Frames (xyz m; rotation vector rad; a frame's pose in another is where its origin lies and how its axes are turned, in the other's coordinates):
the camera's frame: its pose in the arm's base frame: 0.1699 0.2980 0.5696 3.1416 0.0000 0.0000
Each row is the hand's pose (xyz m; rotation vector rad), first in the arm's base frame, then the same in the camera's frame.
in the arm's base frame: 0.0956 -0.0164 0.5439 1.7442 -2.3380 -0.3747
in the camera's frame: -0.0743 0.3144 0.0257 -0.2332 -0.2951 1.8412
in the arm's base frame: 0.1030 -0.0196 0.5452 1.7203 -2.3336 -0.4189
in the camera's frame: -0.0669 0.3176 0.0244 -0.2473 -0.3318 1.8486
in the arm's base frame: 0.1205 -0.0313 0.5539 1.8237 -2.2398 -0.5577
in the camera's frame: -0.0494 0.3293 0.0157 -0.2297 -0.4343 1.7442
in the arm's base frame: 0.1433 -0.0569 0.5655 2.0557 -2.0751 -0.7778
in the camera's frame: -0.0266 0.3549 0.0041 -0.1334 -0.5769 1.5392
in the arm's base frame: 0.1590 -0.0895 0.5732 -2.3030 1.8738 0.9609
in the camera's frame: -0.0109 0.3875 -0.0036 0.0230 -0.6759 1.3181
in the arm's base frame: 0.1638 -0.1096 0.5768 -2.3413 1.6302 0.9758
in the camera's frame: -0.0061 0.4076 -0.0072 0.1367 -0.6992 1.1682
